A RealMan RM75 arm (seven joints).
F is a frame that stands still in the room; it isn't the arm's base.
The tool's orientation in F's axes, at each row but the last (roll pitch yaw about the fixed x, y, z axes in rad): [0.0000 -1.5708 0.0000]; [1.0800 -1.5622 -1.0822]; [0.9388 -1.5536 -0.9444]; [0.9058 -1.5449 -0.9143]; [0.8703 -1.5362 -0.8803]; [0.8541 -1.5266 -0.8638]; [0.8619 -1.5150 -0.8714]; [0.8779 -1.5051 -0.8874]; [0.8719 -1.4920 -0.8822]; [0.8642 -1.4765 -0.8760]
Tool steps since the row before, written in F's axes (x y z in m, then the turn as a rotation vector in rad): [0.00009 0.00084 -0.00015 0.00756 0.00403 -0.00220]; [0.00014 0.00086 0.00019 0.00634 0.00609 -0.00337]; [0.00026 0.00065 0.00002 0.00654 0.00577 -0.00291]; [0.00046 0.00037 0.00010 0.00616 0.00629 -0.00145]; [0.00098 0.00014 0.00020 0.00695 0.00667 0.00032]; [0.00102 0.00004 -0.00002 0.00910 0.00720 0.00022]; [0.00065 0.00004 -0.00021 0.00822 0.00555 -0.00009]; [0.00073 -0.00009 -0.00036 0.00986 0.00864 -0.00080]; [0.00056 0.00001 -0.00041 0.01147 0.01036 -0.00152]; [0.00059 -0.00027 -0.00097 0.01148 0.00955 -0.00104]
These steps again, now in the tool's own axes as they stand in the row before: [-0.00015 0.00084 -0.00009 -0.00220 0.00403 -0.00756]; [0.00018 0.00086 -0.00014 -0.00339 0.00608 -0.00634]; [0.00001 0.00065 -0.00026 -0.00292 0.00577 -0.00654]; [0.00010 0.00038 -0.00046 -0.00148 0.00631 -0.00613]; [0.00022 0.00016 -0.00097 0.00030 0.00675 -0.00688]; [0.00001 0.00005 -0.00102 0.00024 0.00730 -0.00902]; [-0.00019 0.00004 -0.00066 -0.00003 0.00563 -0.00817]; [-0.00032 -0.00010 -0.00075 -0.00083 0.00869 -0.00981]; [-0.00038 -0.00001 -0.00058 -0.00157 0.01038 -0.01144]; [-0.00091 -0.00033 -0.00065 -0.00103 0.00961 -0.01143]
